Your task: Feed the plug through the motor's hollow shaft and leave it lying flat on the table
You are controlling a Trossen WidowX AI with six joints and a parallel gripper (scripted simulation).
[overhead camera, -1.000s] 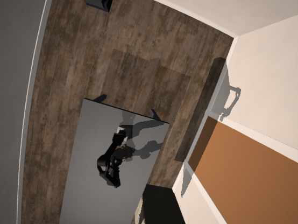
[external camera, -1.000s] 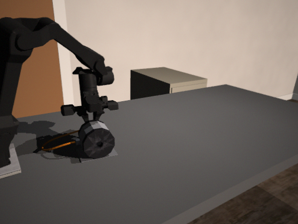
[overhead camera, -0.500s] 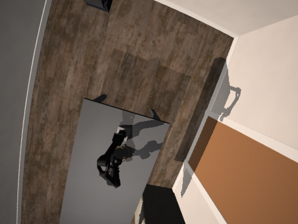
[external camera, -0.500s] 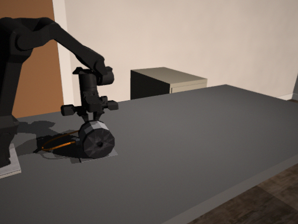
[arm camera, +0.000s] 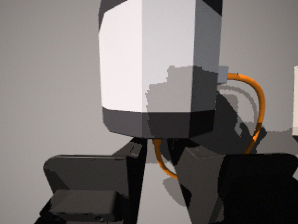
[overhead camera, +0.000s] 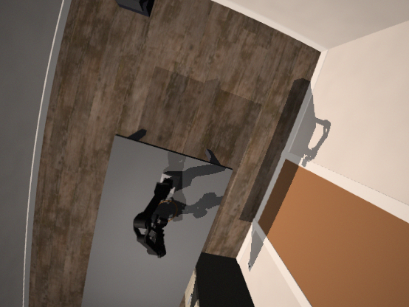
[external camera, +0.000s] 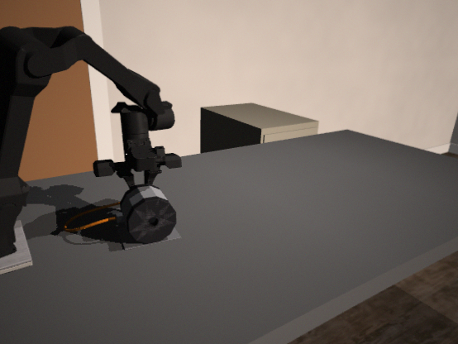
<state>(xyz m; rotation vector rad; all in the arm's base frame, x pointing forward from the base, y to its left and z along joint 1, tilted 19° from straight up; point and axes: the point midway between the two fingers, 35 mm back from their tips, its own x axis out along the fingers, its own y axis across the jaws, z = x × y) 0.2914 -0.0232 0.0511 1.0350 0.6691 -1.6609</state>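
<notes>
My gripper is now 40 mm above the grey plug, 20 mm to the left of it and 10 mm past it. The rest, counted from my hand: thin grey plate (90 mm below, 60 mm to the right, 20 mm behind).
</notes>
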